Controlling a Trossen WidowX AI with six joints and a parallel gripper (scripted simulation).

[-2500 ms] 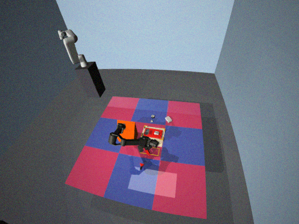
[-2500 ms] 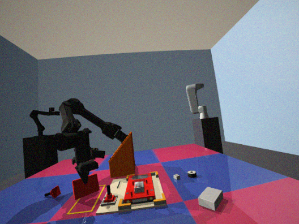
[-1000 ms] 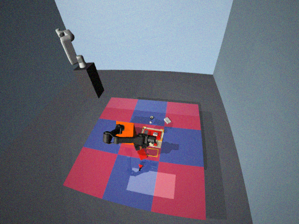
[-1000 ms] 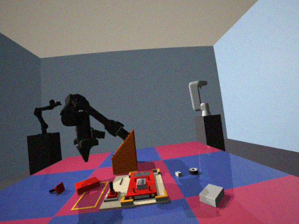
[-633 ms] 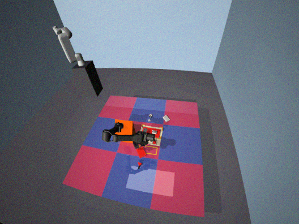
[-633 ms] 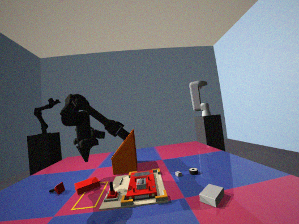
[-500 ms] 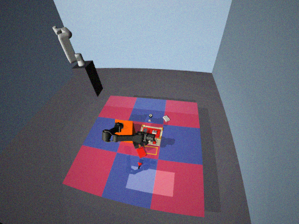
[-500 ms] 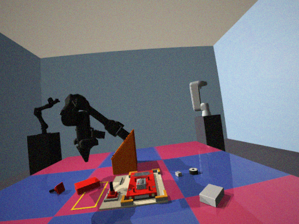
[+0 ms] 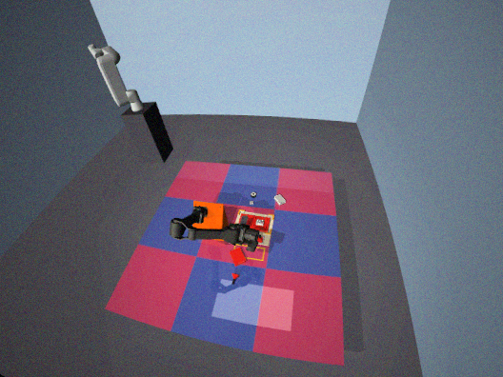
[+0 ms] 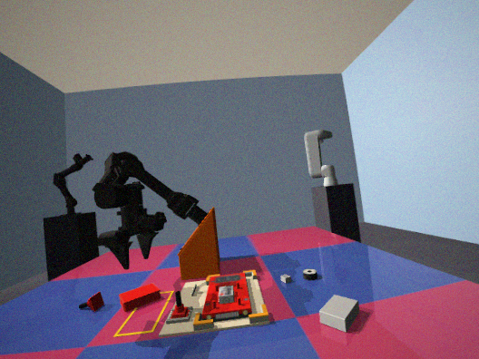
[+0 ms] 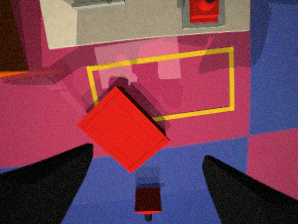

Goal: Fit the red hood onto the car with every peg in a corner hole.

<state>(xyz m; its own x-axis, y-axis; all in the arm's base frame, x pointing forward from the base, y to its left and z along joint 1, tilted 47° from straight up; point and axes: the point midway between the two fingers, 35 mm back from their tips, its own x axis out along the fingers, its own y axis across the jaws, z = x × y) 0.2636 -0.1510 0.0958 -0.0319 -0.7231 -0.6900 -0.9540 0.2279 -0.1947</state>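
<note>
The red hood lies 3 cm behind my gripper tip, 1 cm to the right of it and 10 cm below it. Round my gripper tip: grey engine block 8 cm ahead, 23 cm to the left, 9 cm below; then black tyre 48 cm to the left, 11 cm below.
</note>
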